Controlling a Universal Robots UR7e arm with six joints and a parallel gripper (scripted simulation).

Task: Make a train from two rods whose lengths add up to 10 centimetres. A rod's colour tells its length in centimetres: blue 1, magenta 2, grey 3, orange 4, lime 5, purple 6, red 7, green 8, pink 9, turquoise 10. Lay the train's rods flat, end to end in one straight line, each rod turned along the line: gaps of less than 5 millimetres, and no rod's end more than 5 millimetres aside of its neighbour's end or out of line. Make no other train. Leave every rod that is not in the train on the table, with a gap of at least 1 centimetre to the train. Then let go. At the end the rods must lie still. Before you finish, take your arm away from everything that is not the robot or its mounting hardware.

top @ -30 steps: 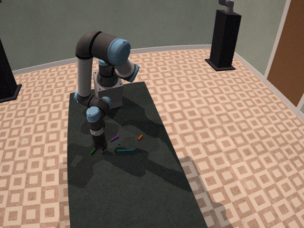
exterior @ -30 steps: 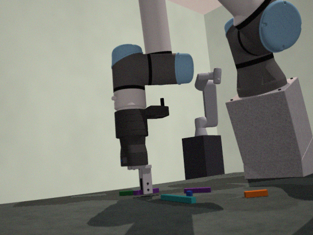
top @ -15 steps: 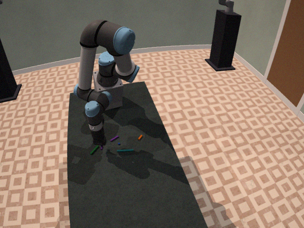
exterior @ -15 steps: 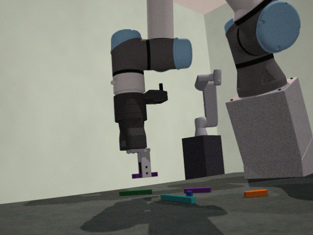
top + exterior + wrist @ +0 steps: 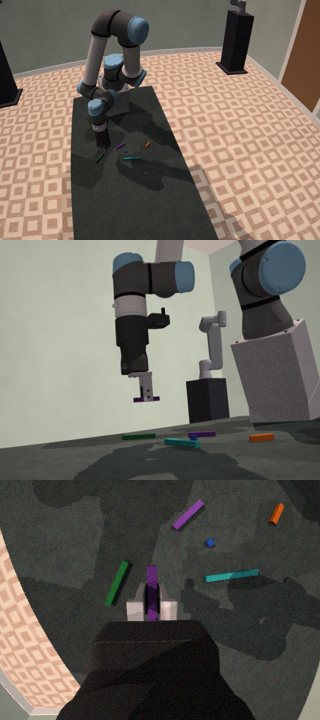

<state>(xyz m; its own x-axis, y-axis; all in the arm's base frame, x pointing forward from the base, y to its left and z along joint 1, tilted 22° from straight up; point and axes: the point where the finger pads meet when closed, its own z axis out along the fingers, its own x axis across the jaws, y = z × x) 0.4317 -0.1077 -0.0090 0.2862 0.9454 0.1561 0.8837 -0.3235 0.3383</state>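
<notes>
My gripper is now 25 cm to the right of the orange rod, 10 cm above it and 5 cm past it. Round my hand: purple rod 1 cm below; small blue rod 11 cm to the left, 10 cm below, 3 cm behind; green rod 10 cm below, 6 cm to the right, 1 cm behind.
</notes>
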